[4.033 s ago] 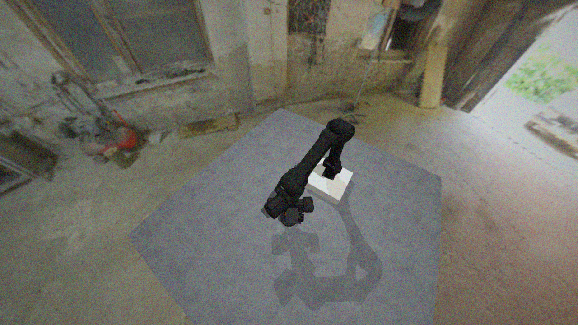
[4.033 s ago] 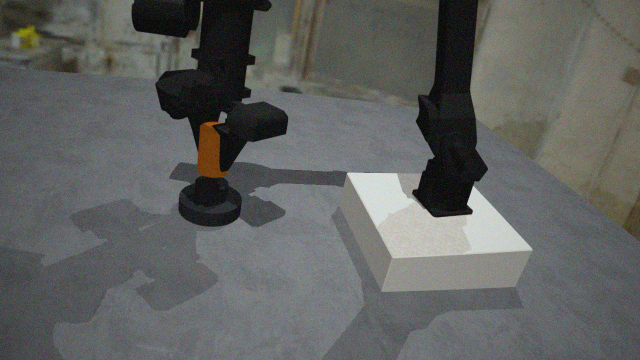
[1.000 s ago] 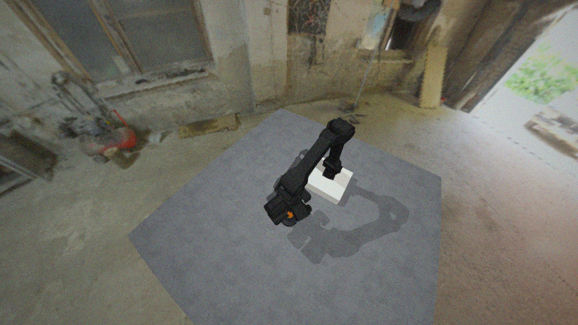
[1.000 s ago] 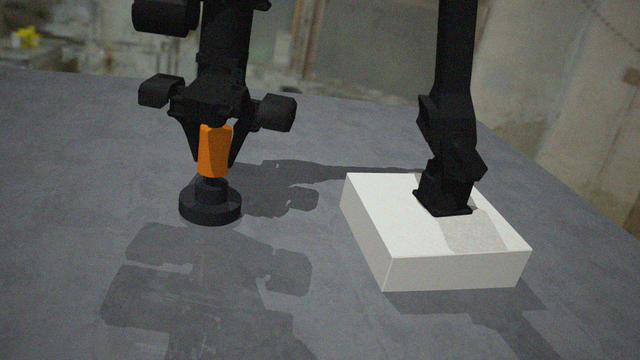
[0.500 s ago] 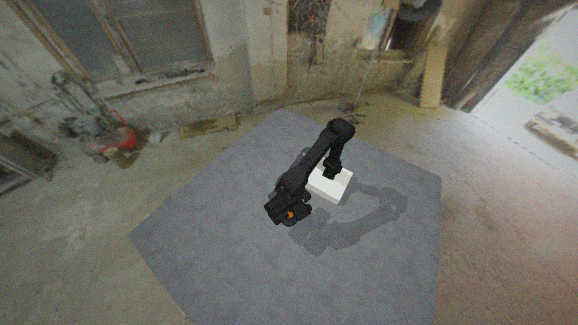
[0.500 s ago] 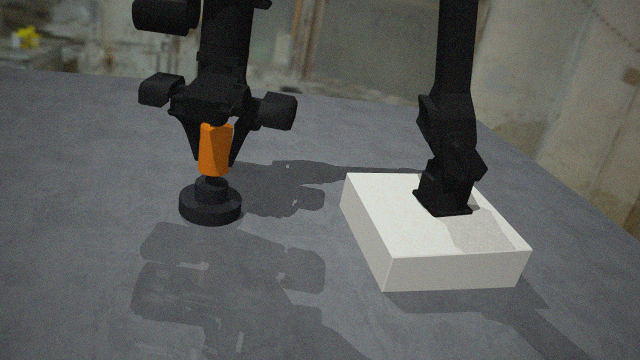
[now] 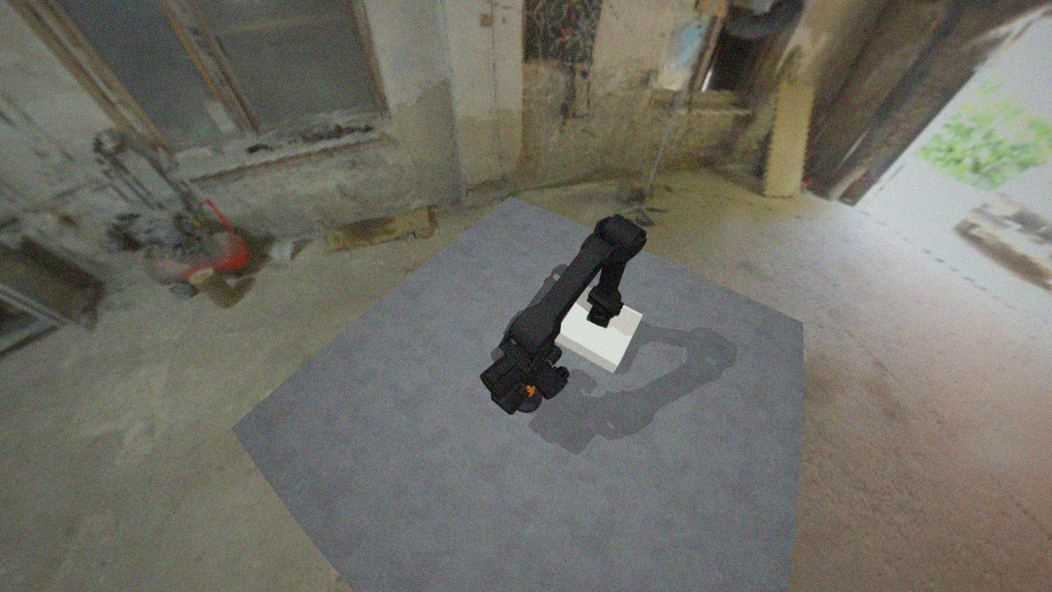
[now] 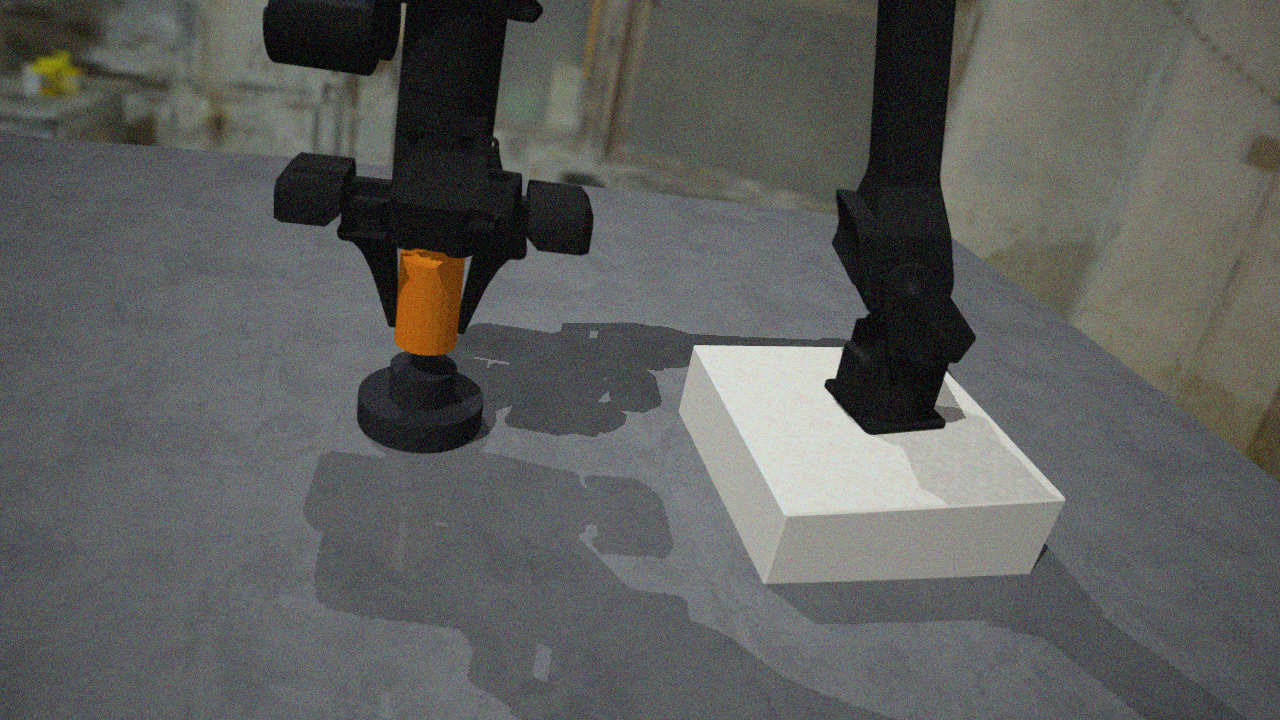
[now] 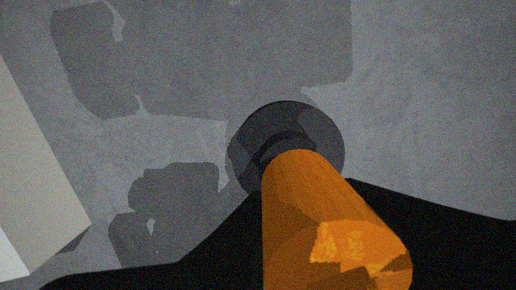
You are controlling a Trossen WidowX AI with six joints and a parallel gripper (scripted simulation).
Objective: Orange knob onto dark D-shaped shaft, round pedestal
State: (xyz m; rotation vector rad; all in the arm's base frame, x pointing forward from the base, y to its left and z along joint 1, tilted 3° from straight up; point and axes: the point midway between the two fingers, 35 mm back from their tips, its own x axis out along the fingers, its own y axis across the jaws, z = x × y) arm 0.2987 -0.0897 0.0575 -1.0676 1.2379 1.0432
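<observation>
My gripper tip is now 20 mm below the orange knob. The rest, counted from my gripper tip: short shaft 40 mm below.
</observation>
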